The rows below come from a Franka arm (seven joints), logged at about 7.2 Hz.
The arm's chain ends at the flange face. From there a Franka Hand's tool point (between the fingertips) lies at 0.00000 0.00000 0.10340 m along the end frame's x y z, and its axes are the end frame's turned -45 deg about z.
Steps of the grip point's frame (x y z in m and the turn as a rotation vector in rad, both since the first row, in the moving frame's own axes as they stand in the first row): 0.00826 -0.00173 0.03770 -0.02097 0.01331 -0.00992; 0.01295 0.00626 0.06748 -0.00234 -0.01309 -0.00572; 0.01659 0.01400 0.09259 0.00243 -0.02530 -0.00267; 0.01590 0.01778 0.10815 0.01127 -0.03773 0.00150
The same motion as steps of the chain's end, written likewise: 0.00211 -0.00761 0.03773 -0.00542 0.02424 -0.00992; 0.01437 -0.00586 0.06749 -0.01091 -0.00760 -0.00572; 0.02366 -0.00351 0.09262 -0.01617 -0.01961 -0.00267; 0.02740 -0.00060 0.10823 -0.01871 -0.03465 0.00150
